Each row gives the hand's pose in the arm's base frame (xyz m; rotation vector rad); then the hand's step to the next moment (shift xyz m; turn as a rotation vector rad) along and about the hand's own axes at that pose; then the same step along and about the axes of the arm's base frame.
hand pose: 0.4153 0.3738 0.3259 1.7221 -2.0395 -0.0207
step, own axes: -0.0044 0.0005 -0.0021 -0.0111 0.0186 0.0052
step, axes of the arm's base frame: 0.0007 0.0048 0.0005 -0.0180 0.0129 -0.0027
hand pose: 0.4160 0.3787 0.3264 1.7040 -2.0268 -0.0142
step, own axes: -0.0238 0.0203 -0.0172 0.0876 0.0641 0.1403
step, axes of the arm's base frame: -0.0100 0.0317 0.0130 -0.1199 -0.1089 -0.0723
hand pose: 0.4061 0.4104 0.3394 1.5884 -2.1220 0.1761
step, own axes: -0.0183 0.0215 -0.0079 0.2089 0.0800 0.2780
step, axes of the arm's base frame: -0.0138 0.0257 0.0026 -0.2013 -0.2614 -0.1359
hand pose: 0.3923 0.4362 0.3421 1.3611 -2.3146 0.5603
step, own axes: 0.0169 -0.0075 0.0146 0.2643 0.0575 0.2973
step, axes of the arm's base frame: -0.0029 -0.0233 -0.0024 -0.2088 -0.3218 -0.1201
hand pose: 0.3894 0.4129 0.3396 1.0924 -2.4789 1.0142
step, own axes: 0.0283 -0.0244 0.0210 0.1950 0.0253 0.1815
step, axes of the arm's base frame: -0.0008 -0.0416 0.0103 -0.1435 -0.2196 -0.0525
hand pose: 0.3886 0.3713 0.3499 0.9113 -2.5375 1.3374
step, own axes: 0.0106 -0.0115 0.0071 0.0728 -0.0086 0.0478
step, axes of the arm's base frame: -0.0009 -0.0152 0.0079 -0.0465 -0.0740 0.0051
